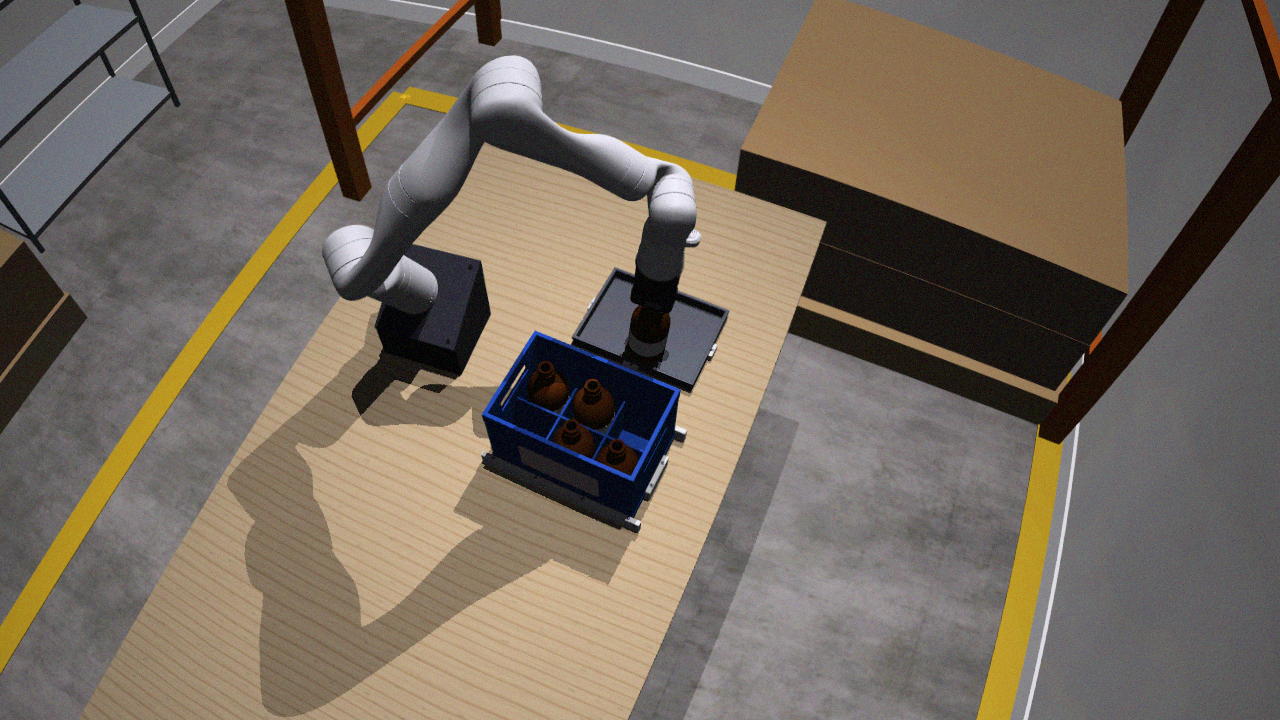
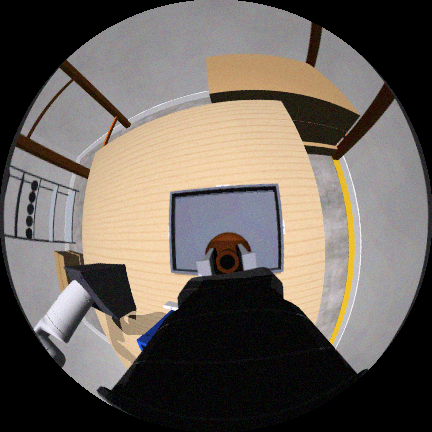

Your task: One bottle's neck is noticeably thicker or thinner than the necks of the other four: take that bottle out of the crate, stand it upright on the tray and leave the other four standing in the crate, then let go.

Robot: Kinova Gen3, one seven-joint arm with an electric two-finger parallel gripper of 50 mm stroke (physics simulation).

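Seen in the pictures: gripper, between the fingertips: (image 1: 653,305) (image 2: 226,254); arm's base, origin of its link: (image 1: 415,290) (image 2: 83,291).
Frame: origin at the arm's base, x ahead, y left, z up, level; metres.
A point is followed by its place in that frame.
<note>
My gripper (image 1: 651,308) {y 0.169, x 0.419, z 0.002 m} (image 2: 226,254) {y 0.169, x 0.419, z 0.002 m} is shut on the neck of a brown bottle (image 1: 648,331) {y 0.130, x 0.428, z -0.025 m} (image 2: 227,239) {y 0.187, x 0.419, z -0.013 m} with a pale label band. The bottle is upright over the near part of the dark grey tray (image 1: 699,324) {y 0.258, x 0.483, z -0.128 m} (image 2: 200,215) {y 0.238, x 0.349, z -0.128 m}; whether its base touches the tray cannot be told. Four brown bottles stand in the blue crate (image 1: 505,440) {y -0.184, x 0.312, z -0.019 m} (image 2: 156,331): one at the back left (image 1: 546,388) {y -0.069, x 0.329, z -0.007 m}, one at the back middle (image 1: 593,406) {y -0.063, x 0.417, z -0.008 m}, one at the front middle (image 1: 572,436) {y -0.142, x 0.421, z 0.019 m} and one at the front right (image 1: 617,455) {y -0.141, x 0.502, z 0.023 m}. Their lower parts are hidden by the crate.
The crate's divider walls and raised rim stand close to the tray's near side. Grey rails (image 1: 559,492) {y -0.194, x 0.416, z -0.109 m} lie along the crate's base. The arm's black pedestal (image 1: 434,308) {y -0.013, x 0.051, z -0.011 m} (image 2: 105,287) {y 0.041, x 0.106, z -0.034 m} stands left of the crate. Large brown boxes (image 1: 939,134) (image 2: 270,75) stand beyond the table.
</note>
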